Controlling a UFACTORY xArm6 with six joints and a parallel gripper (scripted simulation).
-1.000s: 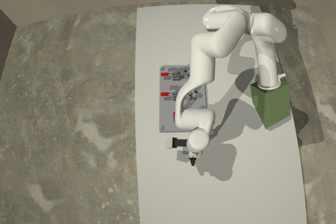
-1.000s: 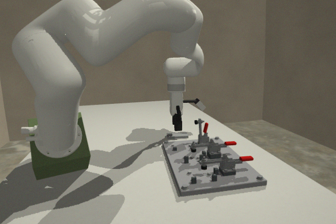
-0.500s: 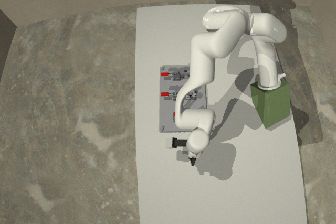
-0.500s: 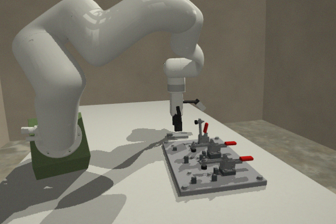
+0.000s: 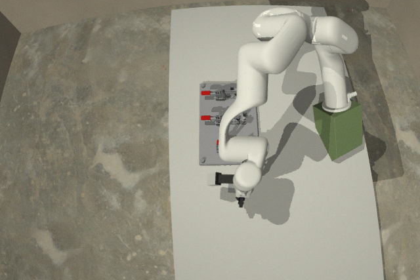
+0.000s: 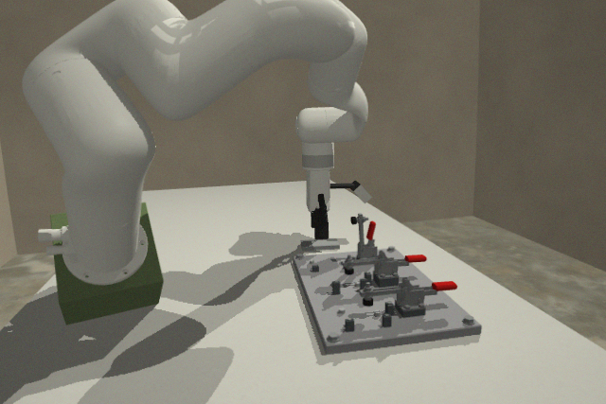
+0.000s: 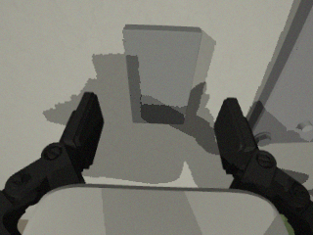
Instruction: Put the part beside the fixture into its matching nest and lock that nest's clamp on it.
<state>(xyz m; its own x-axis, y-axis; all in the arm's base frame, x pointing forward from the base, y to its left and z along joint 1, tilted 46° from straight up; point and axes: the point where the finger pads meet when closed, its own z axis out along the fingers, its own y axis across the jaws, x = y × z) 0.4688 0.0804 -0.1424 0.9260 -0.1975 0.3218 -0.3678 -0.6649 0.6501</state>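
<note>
The flat grey block lies 4 cm below my hand. Also, from my hand: fixture plate 4 cm behind, 26 cm to the right, 4 cm below.
</note>
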